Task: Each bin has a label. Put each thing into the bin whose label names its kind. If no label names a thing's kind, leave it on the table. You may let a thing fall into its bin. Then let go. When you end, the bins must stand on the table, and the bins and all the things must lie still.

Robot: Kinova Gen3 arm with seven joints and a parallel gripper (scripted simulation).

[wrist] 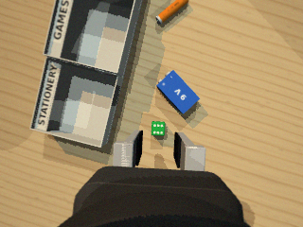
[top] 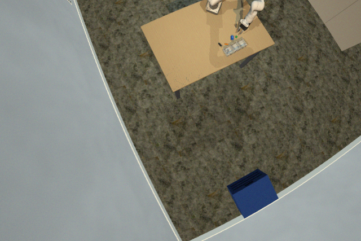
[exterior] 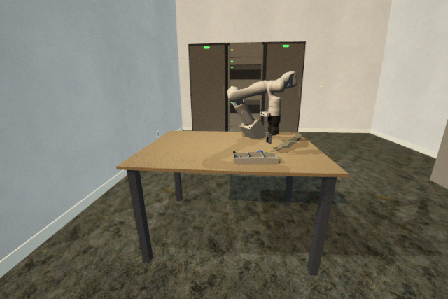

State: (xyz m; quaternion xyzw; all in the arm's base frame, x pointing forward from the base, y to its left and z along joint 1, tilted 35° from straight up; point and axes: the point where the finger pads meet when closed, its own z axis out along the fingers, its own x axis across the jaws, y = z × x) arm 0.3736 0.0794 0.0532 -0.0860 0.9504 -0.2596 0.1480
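Right now the green die is 90 mm below my hand and 10 mm to the right of it. From my hand the other things lie so: black part 190 mm to the right, 80 mm below, 70 mm ahead; blue 9V battery 90 mm below, 60 mm to the right, 10 mm behind; orange battery 150 mm to the right, 90 mm below.
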